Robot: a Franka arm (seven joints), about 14 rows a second.
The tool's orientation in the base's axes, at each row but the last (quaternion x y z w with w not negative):
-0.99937 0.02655 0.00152 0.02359
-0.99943 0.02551 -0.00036 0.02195
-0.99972 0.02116 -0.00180 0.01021
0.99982 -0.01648 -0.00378 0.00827
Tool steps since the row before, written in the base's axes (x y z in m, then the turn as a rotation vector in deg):
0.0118 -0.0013 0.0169 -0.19 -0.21 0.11
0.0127 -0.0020 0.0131 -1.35 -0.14 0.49
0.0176 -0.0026 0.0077 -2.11 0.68 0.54
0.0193 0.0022 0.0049 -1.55 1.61 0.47
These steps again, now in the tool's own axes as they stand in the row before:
0.0118 -0.0001 -0.0170 -0.18 0.21 -0.12
0.0128 0.0008 -0.0132 -1.34 0.19 -0.50
0.0177 0.0017 -0.0077 -2.14 -0.60 -0.53
0.0192 -0.0028 -0.0051 -1.61 -1.55 -0.48

